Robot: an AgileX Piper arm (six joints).
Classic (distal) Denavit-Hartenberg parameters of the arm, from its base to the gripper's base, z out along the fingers. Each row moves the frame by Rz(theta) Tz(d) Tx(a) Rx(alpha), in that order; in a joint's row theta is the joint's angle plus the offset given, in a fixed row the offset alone. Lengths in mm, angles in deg.
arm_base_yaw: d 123; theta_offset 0; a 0; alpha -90
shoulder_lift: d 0; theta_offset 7.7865; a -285; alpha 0
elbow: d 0; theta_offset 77.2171; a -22; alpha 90
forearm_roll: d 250.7; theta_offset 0; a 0; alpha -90
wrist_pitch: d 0; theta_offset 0; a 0; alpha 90
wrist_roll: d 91; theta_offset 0; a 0; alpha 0
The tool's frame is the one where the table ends.
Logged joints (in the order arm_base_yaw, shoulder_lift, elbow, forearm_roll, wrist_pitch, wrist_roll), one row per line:
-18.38 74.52 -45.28 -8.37 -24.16 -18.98
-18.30 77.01 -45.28 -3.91 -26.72 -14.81
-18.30 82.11 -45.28 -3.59 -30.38 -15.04
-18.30 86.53 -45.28 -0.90 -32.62 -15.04
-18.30 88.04 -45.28 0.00 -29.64 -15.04
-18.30 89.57 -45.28 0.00 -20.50 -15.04
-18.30 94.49 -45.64 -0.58 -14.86 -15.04
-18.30 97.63 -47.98 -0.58 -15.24 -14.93
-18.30 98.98 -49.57 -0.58 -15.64 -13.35
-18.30 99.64 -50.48 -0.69 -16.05 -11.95
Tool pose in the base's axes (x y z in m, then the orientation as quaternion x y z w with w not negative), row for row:
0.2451 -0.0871 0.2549 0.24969 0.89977 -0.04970 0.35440
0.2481 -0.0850 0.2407 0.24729 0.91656 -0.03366 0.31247
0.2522 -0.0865 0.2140 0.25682 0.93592 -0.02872 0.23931
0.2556 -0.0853 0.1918 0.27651 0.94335 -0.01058 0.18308
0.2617 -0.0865 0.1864 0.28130 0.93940 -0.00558 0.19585
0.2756 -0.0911 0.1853 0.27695 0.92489 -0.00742 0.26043
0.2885 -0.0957 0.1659 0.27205 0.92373 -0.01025 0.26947
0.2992 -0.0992 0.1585 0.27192 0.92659 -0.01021 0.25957
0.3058 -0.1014 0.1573 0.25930 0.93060 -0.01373 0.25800
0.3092 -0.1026 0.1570 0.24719 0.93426 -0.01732 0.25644
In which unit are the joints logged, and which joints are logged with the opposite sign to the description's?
The joints are logged in degrees. Opposite sign: wrist_pitch, wrist_roll.
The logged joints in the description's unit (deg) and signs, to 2 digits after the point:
-18.38 74.52 -45.28 -8.37 24.16 18.98
-18.30 77.01 -45.28 -3.91 26.72 14.81
-18.30 82.11 -45.28 -3.59 30.38 15.04
-18.30 86.53 -45.28 -0.90 32.62 15.04
-18.30 88.04 -45.28 0.00 29.64 15.04
-18.30 89.57 -45.28 0.00 20.50 15.04
-18.30 94.49 -45.64 -0.58 14.86 15.04
-18.30 97.63 -47.98 -0.58 15.24 14.93
-18.30 98.98 -49.57 -0.58 15.64 13.35
-18.30 99.64 -50.48 -0.69 16.05 11.95

